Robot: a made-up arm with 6 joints.
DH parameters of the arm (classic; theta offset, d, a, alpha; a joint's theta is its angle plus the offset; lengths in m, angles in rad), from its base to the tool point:
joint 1: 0 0.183 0 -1.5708
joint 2: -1.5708 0 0.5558 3.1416
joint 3: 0 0 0 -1.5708
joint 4: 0 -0.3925 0 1.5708
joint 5: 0 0.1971 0 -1.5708
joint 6: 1.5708 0 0 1.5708
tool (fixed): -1.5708 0 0 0
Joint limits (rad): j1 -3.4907..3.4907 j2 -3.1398..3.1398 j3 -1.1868..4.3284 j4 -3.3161..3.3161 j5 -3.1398..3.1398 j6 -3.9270..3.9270
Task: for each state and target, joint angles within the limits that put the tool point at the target. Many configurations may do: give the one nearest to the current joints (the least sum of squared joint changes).
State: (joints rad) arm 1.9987 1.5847 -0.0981 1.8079 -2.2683 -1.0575
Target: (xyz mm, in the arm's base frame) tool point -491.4 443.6 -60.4
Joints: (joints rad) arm 2.2945 1.2601 -0.4441 1.9585 -2.2683 -1.0575
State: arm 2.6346 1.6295 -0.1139 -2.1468 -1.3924 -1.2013
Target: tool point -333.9 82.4 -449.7
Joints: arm 2.5586 2.0298 0.4228 -2.1940 -1.3924 -1.2013
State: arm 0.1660 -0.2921 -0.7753 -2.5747 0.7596 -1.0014
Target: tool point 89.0 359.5 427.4
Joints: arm 0.8033 0.1216 -0.5925 -2.7977 0.7596 -1.0014
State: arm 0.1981 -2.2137 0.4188 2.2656 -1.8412 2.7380
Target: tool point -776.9 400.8 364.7
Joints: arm -0.3178 -1.7362 0.3466 2.3459 -1.8412 2.7380
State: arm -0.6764 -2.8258 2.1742 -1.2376 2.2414 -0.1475
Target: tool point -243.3 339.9 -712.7
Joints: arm -1.0441 -2.6126 2.2417 -1.3691 2.2414 -0.1475
